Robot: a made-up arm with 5 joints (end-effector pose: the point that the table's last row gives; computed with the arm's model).
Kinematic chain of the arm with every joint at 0, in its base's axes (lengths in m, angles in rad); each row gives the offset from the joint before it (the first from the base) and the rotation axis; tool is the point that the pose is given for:
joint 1: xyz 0 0 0.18 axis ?
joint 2: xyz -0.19 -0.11 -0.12 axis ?
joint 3: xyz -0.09 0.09 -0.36 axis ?
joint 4: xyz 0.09 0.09 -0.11 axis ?
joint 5: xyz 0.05 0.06 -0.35 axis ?
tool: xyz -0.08 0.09 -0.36
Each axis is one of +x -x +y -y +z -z.
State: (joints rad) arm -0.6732 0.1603 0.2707 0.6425 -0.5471
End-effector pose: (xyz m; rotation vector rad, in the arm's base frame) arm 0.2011 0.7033 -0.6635 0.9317 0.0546 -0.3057
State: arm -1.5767 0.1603 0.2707 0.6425 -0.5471
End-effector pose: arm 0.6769 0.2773 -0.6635 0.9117 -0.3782 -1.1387
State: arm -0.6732 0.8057 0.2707 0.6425 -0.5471
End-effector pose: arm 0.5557 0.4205 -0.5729 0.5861 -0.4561 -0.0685
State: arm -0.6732 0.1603 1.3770 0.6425 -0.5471
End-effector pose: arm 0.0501 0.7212 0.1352 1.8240 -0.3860 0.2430
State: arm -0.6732 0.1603 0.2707 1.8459 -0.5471
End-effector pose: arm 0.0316 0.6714 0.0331 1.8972 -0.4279 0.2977
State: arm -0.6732 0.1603 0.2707 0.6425 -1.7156
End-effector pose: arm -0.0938 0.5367 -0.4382 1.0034 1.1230 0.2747
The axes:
joint 1: +z
joint 2: -y
joint 3: +x
joint 4: +x
joint 5: -y

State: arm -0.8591 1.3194 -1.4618 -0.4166 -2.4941
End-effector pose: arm 0.1032 -0.3935 -0.1893 1.0991 0.5425 -2.6082
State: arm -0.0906 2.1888 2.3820 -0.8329 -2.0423
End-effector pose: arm 0.0133 0.1082 -0.0900 -0.7997 -0.0786 1.2404
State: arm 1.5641 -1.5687 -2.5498 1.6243 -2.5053
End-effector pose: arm 0.0719 -0.6372 0.1586 2.4394 -0.8258 1.2296
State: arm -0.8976 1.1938 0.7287 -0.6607 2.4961
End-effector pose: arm 0.4540 -0.1241 0.1897 1.0687 2.3887 -0.2687
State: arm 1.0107 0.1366 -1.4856 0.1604 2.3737
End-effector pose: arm 0.3265 0.0921 -0.5255 -0.3877 2.3880 -1.8311
